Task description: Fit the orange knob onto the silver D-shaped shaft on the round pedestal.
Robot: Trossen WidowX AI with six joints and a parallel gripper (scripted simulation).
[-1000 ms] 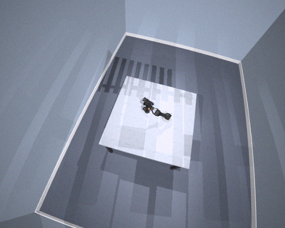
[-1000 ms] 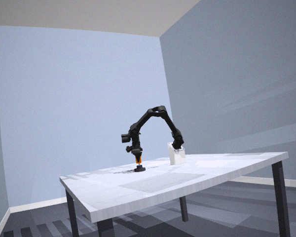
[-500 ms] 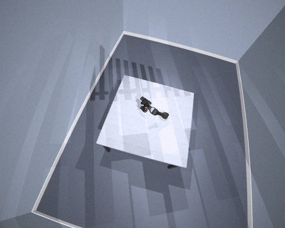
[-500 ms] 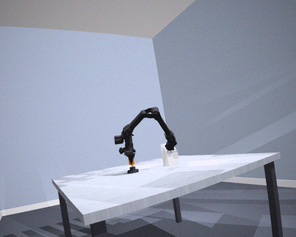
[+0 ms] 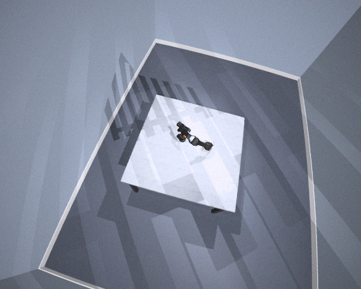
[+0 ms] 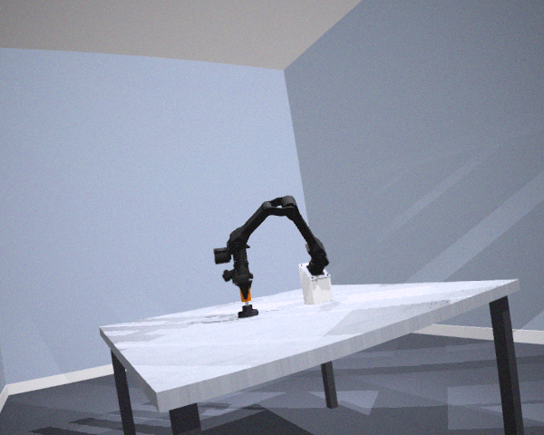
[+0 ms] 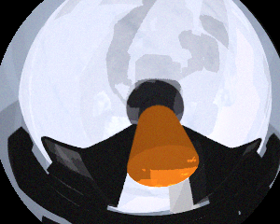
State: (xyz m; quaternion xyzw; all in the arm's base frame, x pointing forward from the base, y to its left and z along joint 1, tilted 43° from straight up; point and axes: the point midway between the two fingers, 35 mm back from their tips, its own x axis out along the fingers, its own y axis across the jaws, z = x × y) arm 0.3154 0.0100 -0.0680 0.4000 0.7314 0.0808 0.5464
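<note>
The pedestal is 40 mm below my gripper tip. The rest, counted from my gripper tip: orange knob (30 mm above).
</note>
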